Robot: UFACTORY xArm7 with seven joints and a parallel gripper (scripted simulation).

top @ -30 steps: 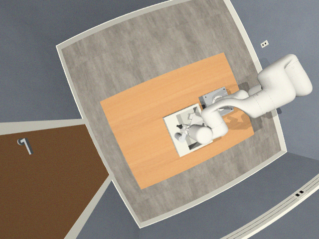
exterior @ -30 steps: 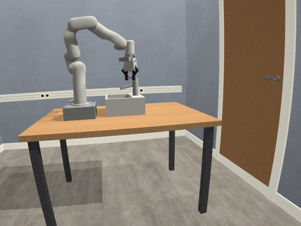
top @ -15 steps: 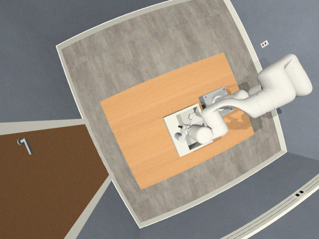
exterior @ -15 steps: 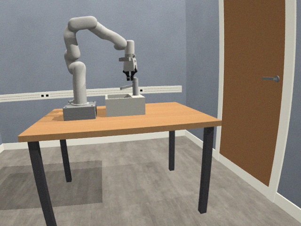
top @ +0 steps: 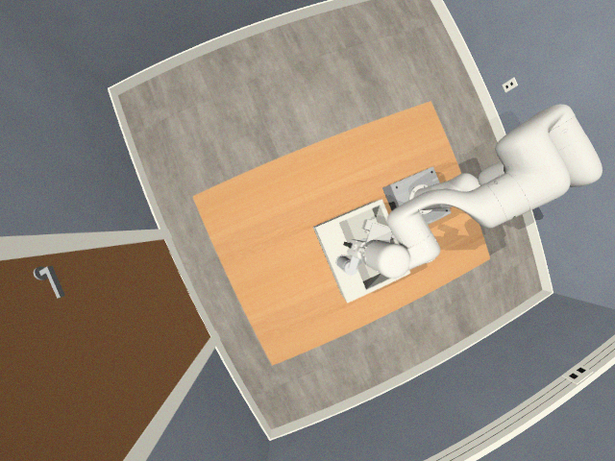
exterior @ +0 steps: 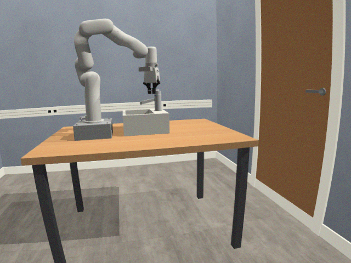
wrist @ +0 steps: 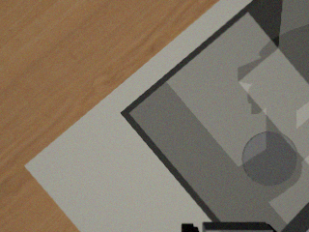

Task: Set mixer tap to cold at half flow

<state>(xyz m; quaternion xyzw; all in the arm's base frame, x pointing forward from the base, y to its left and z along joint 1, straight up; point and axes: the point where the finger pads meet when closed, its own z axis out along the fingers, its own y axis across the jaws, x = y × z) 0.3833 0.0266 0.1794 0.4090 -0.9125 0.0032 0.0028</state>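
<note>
My gripper is now 2 cm short of the lever and 2 cm to the right of it. Round my hand: white sink block: 7 cm behind, 6 cm to the left, 23 cm below.
</note>
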